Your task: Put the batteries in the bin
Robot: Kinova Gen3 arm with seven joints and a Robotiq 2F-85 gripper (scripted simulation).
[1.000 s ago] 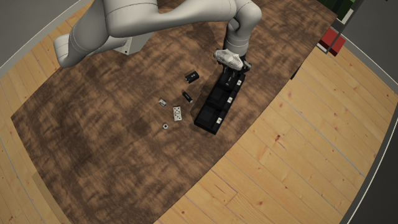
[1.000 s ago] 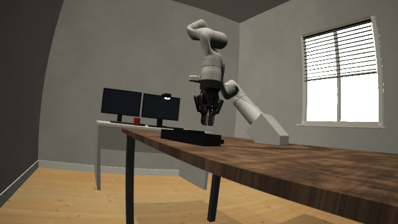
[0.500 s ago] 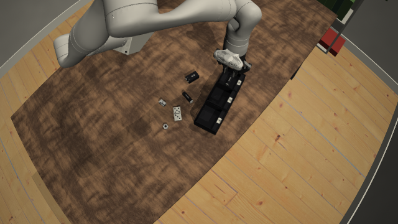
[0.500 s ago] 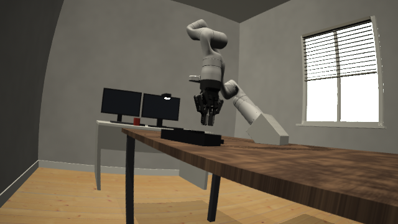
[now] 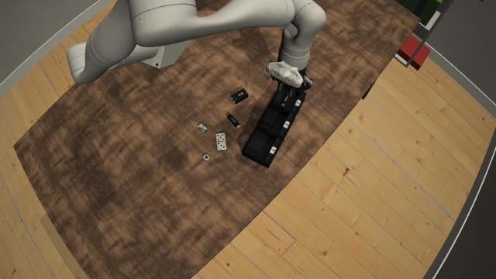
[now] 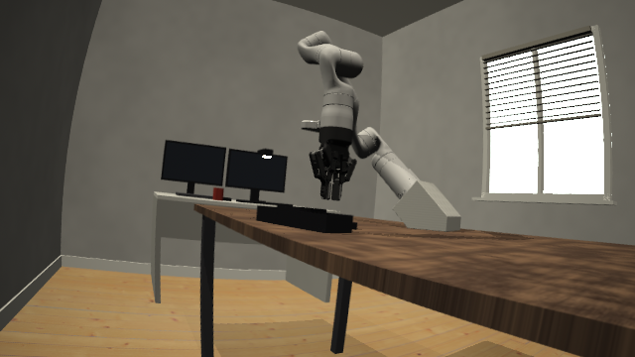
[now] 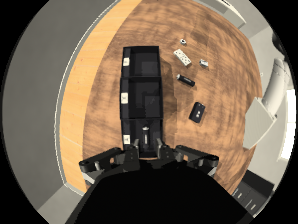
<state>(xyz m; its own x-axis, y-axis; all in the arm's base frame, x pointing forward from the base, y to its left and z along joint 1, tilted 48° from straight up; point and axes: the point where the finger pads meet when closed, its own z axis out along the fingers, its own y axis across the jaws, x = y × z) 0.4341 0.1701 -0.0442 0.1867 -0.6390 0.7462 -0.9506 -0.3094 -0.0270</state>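
Now: hand 22 cm to the left of the white domino, 8 cm above it and 6 cm past it. From my hand the other things lie so: metal nut 28 cm to the right, 8 cm below, 6 cm behind; then black nine-volt battery 12 cm behind, 8 cm to the right, 8 cm below; then grey metal piece 22 cm to the right, 13 cm behind, 8 cm below.
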